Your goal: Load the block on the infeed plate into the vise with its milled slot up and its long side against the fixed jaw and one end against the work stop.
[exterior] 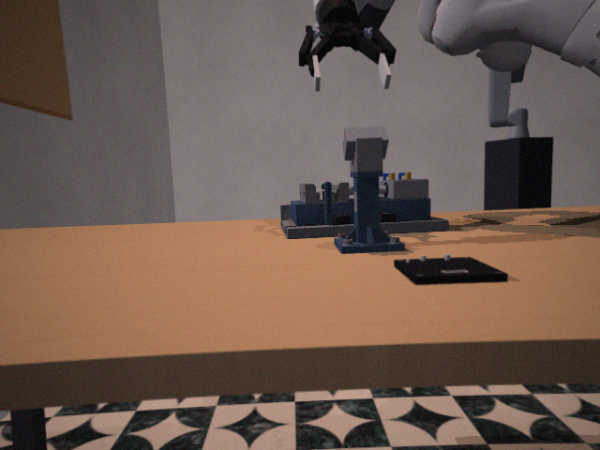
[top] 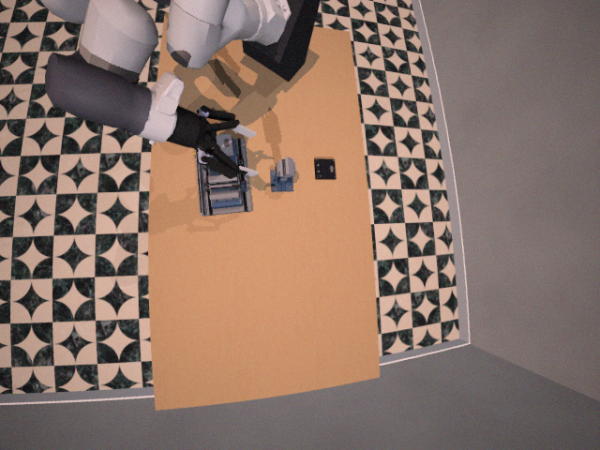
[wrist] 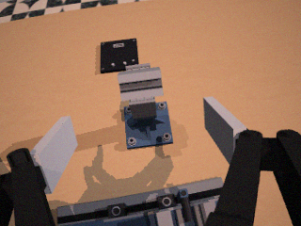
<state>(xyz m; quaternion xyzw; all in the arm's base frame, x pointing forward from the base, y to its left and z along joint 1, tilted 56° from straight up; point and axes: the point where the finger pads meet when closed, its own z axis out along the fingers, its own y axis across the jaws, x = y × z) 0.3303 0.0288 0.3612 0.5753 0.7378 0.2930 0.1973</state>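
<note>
My gripper is now 120 mm above the part, 110 mm to the right of it and 40 mm short of it. From my hand the other things lie so: fixed jaw 200 mm below, 120 mm to the right, 40 mm ahead; then work stop 190 mm below, 70 mm to the right, 20 mm ahead; then air cylinder rod 200 mm below, 90 mm to the right, 70 mm behind.
</note>
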